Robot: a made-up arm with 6 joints. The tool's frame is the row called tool. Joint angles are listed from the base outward.
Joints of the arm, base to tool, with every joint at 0 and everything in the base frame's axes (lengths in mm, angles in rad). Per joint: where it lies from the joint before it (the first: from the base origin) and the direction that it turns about. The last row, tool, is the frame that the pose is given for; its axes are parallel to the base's.
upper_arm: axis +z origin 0 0 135.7
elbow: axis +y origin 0 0 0
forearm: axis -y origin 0 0 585.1
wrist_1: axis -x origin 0 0 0
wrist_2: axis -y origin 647.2 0 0
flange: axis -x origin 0 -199.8 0
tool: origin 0 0 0
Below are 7 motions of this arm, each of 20 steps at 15 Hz.
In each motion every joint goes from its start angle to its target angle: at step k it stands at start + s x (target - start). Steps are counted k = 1, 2, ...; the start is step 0. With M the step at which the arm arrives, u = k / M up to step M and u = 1 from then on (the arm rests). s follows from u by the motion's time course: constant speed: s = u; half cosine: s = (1 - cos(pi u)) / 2; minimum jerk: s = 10 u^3 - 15 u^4 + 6 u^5.
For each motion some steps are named. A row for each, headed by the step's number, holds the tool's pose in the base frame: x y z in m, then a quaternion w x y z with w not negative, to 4 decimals.
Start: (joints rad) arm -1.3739 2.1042 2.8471 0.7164 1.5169 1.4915
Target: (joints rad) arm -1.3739 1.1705 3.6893 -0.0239 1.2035 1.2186
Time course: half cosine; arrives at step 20
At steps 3, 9, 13, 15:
3: 0.0149 -0.8713 0.4295 0.2730 0.8243 0.2483 0.4294
9: -0.0722 -0.5773 0.7057 0.4176 0.6546 0.4244 0.4660
13: -0.1423 -0.2916 0.7837 0.4897 0.4988 0.5896 0.4047
15: -0.1677 -0.1772 0.7774 0.5078 0.4363 0.6538 0.3527

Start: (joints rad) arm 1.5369 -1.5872 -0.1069 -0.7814 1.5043 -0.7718
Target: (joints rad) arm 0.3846 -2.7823 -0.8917 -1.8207 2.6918 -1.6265
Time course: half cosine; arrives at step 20
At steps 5, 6, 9, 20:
5: 0.0371 -0.4101 0.6664 0.4017 -0.8186 0.3873 -0.1356
6: -0.0008 -0.4083 0.6299 0.4444 -0.7927 0.4011 -0.1150
9: -0.1262 -0.3587 0.5052 0.5854 -0.6770 0.4428 -0.0541
20: -0.2275 -0.0388 0.2632 0.8151 -0.3052 0.4913 0.0330

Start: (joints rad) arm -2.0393 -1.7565 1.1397 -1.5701 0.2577 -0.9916
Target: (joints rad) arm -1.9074 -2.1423 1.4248 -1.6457 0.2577 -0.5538
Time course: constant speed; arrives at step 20
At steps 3, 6, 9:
3: 0.5136 1.0618 0.2856 0.7405 -0.2104 -0.2614 0.5822
6: 0.5016 1.0863 0.1901 0.7236 -0.2478 -0.2383 0.5985
9: 0.4856 1.1031 0.0928 0.7031 -0.2846 -0.2161 0.6148

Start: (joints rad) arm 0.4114 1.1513 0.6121 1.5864 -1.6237 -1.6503
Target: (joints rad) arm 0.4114 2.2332 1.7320 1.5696 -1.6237 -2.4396
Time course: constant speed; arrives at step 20
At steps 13, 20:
13: 1.1210 0.4901 -0.1727 0.8240 0.0240 -0.0347 -0.5650
20: 1.0312 0.4496 -0.3599 0.8108 0.1439 -0.1137 -0.5558

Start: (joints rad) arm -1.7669 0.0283 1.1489 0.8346 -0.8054 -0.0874
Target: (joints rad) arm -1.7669 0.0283 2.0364 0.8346 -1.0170 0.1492
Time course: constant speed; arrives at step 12
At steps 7, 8, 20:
7: -0.0975 0.1976 1.3563 0.2354 -0.3243 -0.0897 -0.9118
8: -0.0885 0.2432 1.3404 0.2223 -0.3335 -0.1099 -0.9096
20: -0.0553 0.4103 1.2442 0.1708 -0.3647 -0.1914 -0.8951

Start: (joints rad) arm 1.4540 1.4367 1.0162 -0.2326 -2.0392 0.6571
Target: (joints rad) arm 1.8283 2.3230 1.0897 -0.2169 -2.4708 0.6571
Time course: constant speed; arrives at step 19
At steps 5, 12, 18, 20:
5: 0.2143 1.0729 -0.3422 0.1358 0.6152 -0.6576 -0.4130
12: 0.0882 0.8993 -0.6524 0.3037 0.6208 -0.6814 -0.2410
18: 0.0375 0.6733 -0.8607 0.4175 0.6004 -0.6785 -0.0700
20: 0.0356 0.6308 -0.8890 0.4332 0.5946 -0.6761 -0.0401

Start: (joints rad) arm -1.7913 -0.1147 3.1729 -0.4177 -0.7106 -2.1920
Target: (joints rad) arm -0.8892 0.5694 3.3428 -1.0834 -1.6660 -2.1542
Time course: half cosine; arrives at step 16
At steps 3, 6, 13, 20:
3: -0.0771 0.7049 0.7442 0.8458 -0.0148 -0.3368 0.4136
6: -0.1961 0.5789 0.8429 0.8415 0.1504 -0.3416 0.3906
13: -0.2399 0.1650 1.0145 0.8164 0.4860 -0.1279 0.2844
20: -0.2143 0.1157 1.0261 0.8139 0.5098 -0.0787 0.2674

